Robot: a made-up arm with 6 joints.
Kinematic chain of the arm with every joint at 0, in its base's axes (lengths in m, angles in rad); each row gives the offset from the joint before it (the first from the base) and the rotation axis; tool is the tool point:
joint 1: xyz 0 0 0.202 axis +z
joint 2: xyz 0 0.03 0 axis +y
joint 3: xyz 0 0 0.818 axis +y
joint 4: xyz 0 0 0.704 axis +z
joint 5: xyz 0 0 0 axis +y
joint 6: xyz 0 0 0.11 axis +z
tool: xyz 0 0 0
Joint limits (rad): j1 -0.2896..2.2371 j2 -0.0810..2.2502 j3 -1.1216..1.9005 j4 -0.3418..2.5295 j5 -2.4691..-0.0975 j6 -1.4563..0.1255
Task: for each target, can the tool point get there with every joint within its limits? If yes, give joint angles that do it. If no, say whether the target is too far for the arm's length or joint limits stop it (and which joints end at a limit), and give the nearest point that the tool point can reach.
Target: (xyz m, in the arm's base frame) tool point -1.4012 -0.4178 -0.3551
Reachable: no: joint limits stop it (at a limit: joint 1, joint 3, joint 4) | nearest point -0.4651 0.4858 -0.4916 | short by 1.308 m
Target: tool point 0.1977 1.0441 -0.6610
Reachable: yes | joints 1.3557 1.7032 1.1981 0.0053 -0.6263 -0.5975
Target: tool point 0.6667 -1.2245 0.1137
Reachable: no: joint limits stop it (at a limit: joint 1) | nearest point 0.9246 -0.3590 0.1137 | short by 0.903 m
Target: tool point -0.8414 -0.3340 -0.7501
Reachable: no: joint limits stop it (at a limit: joint 1, joint 4) | nearest point -0.2117 0.1611 -0.7501 | short by 0.801 m
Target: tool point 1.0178 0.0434 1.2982
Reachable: yes | joints 0.1138 0.5420 0.3867 1.9360 -1.4924 -0.7573
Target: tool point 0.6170 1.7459 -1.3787
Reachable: no: too far | nearest point 0.4159 1.1768 -0.8488 | short by 0.803 m
